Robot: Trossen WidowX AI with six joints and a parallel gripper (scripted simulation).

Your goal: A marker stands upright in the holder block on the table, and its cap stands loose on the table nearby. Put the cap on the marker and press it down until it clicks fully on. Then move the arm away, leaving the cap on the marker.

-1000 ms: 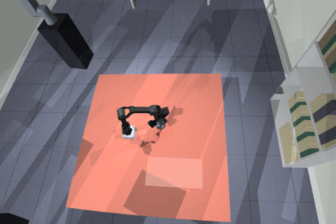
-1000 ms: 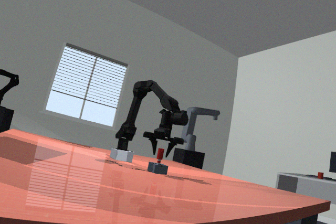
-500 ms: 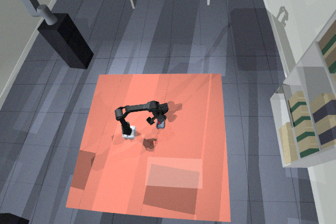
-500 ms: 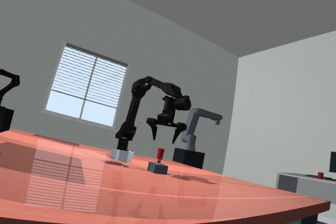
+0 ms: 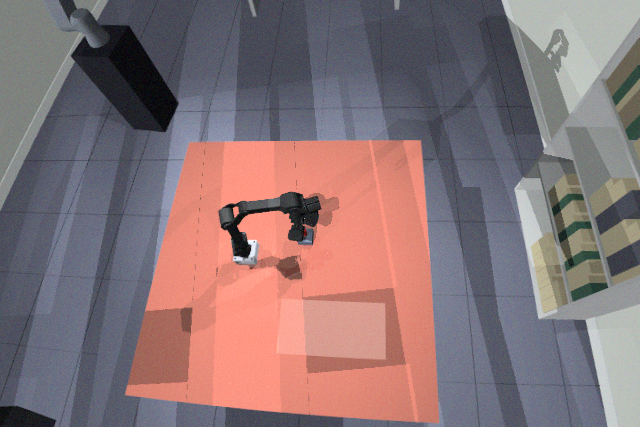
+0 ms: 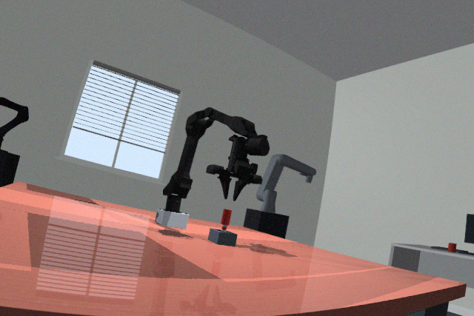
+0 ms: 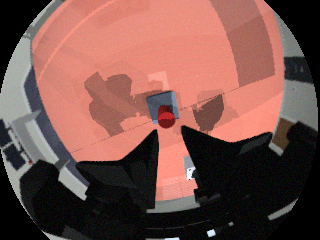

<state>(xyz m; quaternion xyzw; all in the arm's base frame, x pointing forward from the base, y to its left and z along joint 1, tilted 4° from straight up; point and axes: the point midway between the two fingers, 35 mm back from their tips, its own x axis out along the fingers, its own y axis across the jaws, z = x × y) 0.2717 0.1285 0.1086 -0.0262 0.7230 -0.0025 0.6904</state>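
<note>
My gripper tip is now 60 mm above the red marker cap. Also, from my gripper tip: grey holder block 130 mm below.
</note>
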